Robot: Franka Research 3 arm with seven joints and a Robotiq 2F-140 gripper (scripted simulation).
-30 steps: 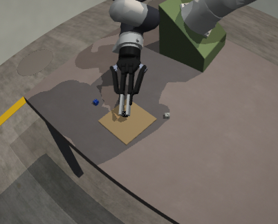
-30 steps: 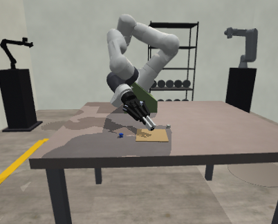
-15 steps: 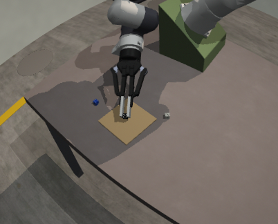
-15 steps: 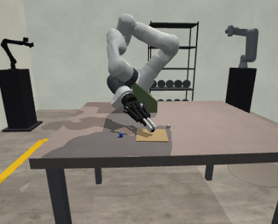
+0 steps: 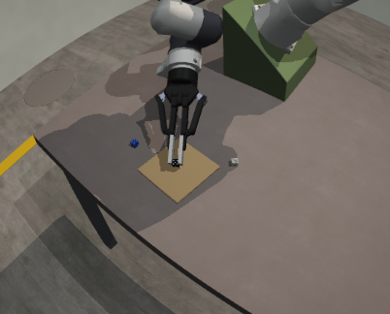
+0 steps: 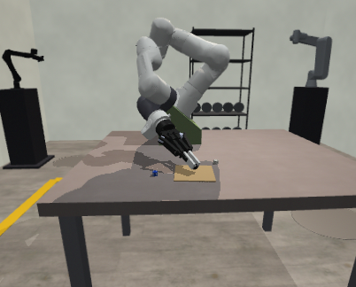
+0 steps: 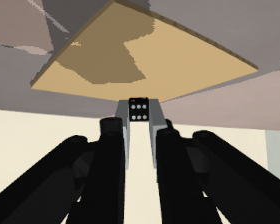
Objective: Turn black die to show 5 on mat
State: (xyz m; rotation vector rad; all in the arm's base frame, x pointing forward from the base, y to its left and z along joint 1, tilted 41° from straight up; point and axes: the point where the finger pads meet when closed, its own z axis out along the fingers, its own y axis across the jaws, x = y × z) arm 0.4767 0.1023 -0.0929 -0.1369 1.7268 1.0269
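Right now the black die is 20 mm below my hand, 20 mm ahead of it and 10 mm to the left of it. Also, from my hand: blue die: 130 mm to the right, 40 mm below, 20 mm ahead; then tan mat: 50 mm below, 10 mm to the left, 10 mm ahead; then white die: 110 mm to the left, 80 mm behind, 40 mm below.
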